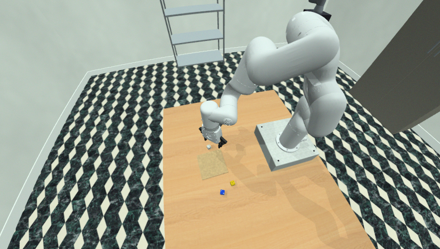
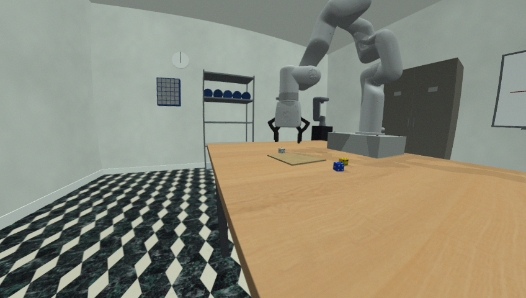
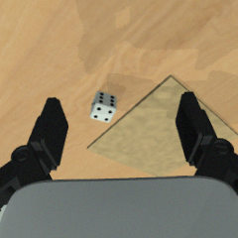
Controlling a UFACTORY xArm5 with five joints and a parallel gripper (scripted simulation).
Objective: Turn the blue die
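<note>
The white die is 40 mm below my hand, 30 mm ahead of it and 10 mm to the left of it. Also, from my hand: tan mat (110 mm to the left, 50 mm below, 30 mm ahead); then yellow die (230 mm to the left, 60 mm behind, 40 mm below); then blue die (260 mm to the left, 40 mm below).
</note>
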